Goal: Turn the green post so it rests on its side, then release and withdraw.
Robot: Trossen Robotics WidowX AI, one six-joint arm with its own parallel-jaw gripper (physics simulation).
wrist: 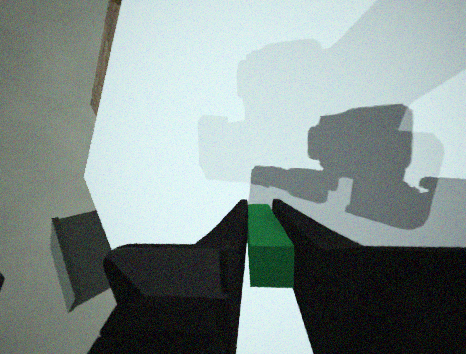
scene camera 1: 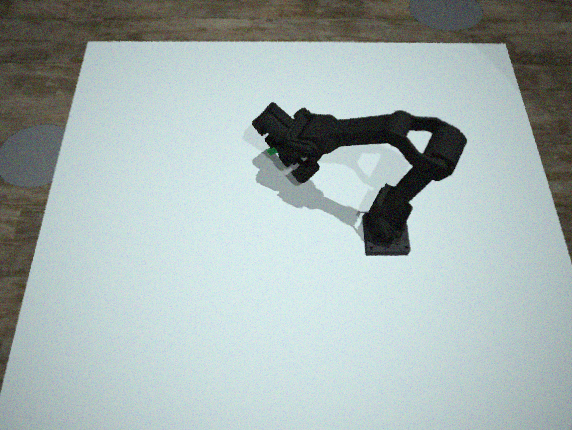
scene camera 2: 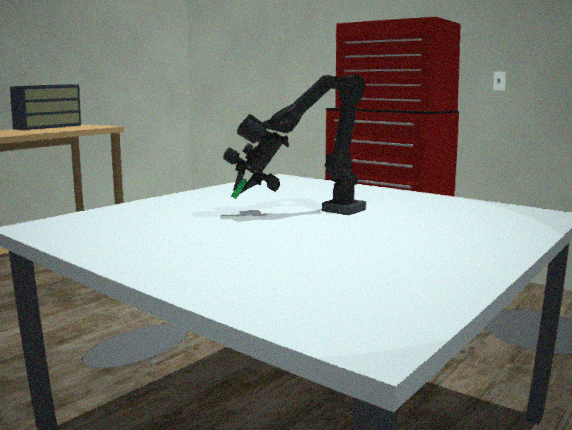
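Note:
The green post is held between the two black fingers of my gripper. In scene camera 2 the post is tilted, its lower end leaning to the left, and it is above the table, apart from its shadow. In scene camera 1 a small green part of the post shows beside the fingers; the arm hides the rest. In the wrist view the post's near end and upper face show between the fingers. My gripper is shut on it and slants down to the left in scene camera 2.
The white table carries the arm's base to the right of the gripper. A red drawer cabinet stands behind the table. A wooden bench with a small drawer unit stands at the left.

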